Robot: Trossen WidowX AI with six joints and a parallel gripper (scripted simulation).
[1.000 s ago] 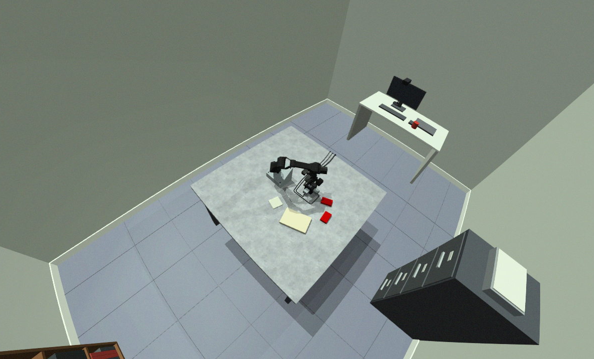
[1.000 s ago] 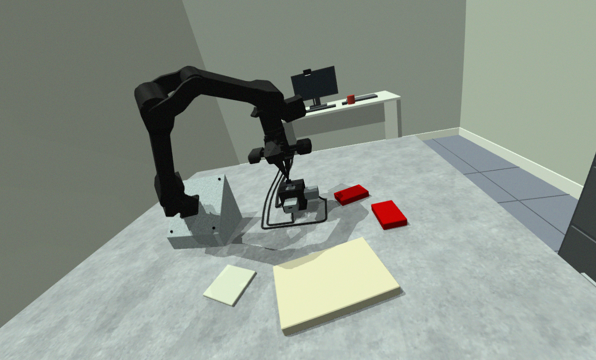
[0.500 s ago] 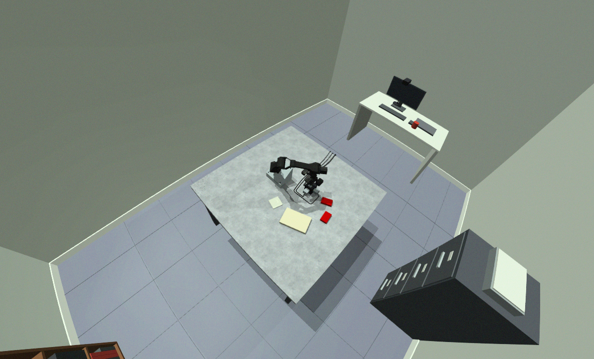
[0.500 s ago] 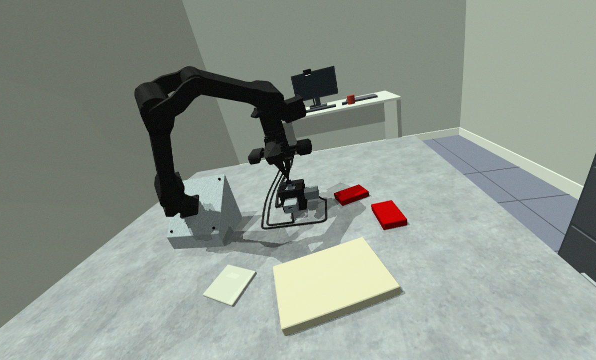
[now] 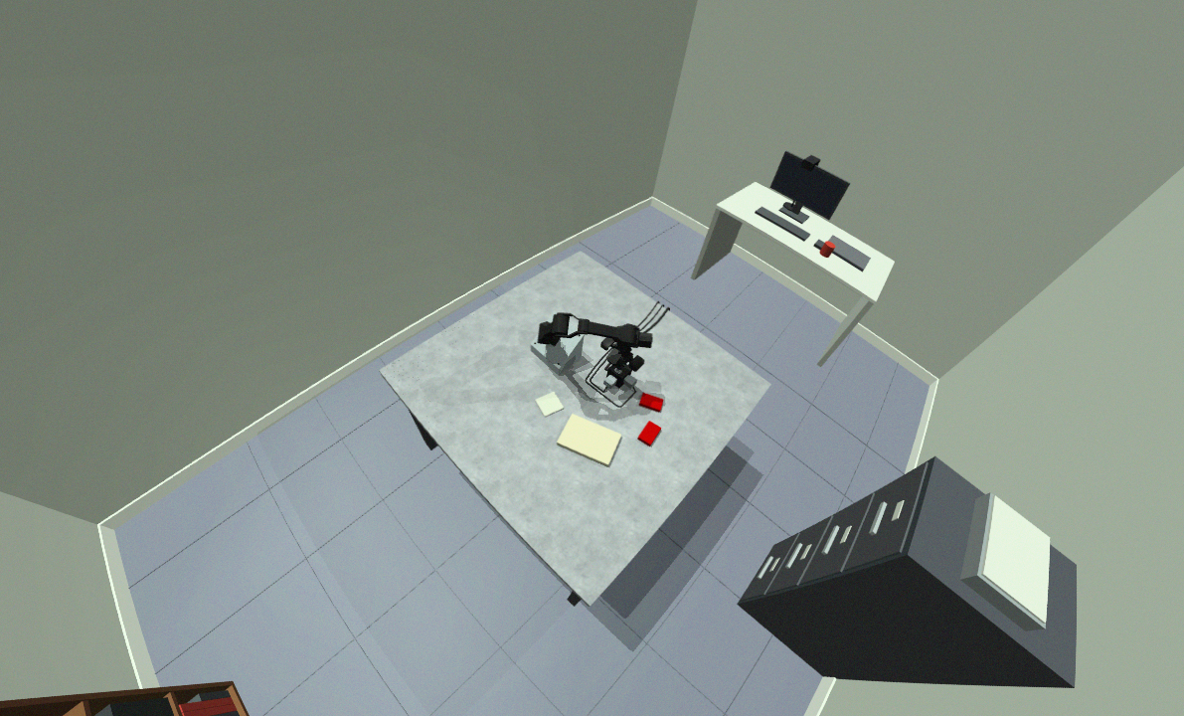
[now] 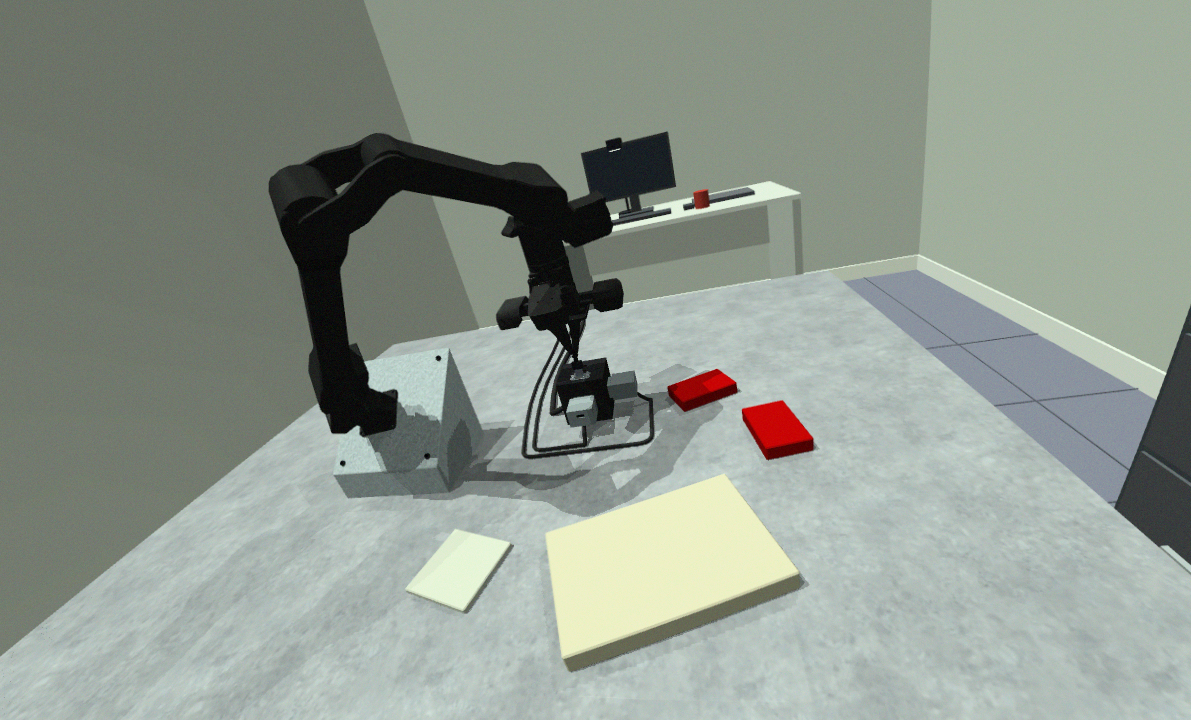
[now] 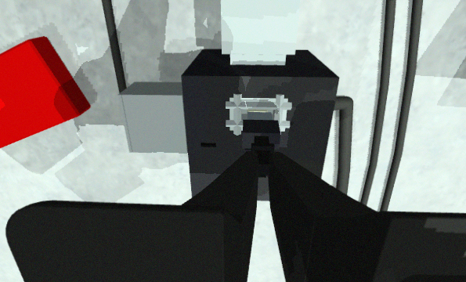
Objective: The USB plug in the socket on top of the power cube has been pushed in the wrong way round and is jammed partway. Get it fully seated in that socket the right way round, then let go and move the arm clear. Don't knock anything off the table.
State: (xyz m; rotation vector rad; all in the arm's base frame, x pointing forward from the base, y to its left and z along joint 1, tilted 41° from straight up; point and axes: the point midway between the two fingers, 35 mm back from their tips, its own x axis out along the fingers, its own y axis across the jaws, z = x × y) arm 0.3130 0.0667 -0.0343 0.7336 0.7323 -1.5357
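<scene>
Now: the dark USB plug 2 cm below my gripper tip. From my gripper tip the other things lie so: cream pad (10 cm ahead, 31 cm to the right, 11 cm below).
</scene>
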